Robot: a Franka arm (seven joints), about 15 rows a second.
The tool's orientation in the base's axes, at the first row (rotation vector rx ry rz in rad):
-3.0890 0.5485 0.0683
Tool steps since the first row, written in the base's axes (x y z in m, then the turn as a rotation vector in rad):
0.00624 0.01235 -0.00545 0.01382 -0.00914 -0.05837
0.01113 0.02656 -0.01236 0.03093 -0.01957 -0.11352
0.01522 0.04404 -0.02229 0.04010 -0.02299 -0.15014
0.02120 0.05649 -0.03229 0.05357 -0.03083 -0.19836
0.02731 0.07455 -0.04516 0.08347 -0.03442 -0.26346
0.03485 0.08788 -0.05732 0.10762 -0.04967 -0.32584
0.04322 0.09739 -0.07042 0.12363 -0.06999 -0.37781
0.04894 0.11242 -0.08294 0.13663 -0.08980 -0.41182
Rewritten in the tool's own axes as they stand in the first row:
0.00184 -0.01377 0.00532 0.01864 0.00358 0.05763
0.00184 -0.02882 0.01217 0.04068 0.00726 0.11189
0.00009 -0.04668 0.02211 0.05205 0.00716 0.14805
0.00185 -0.06047 0.03199 0.06947 0.00969 0.19557
0.00193 -0.07958 0.04479 0.10158 0.00250 0.25930
0.00495 -0.09474 0.05677 0.13219 0.00825 0.32043
0.01009 -0.10661 0.06961 0.15646 0.02160 0.37145
0.01083 -0.12274 0.08204 0.17695 0.03558 0.40466

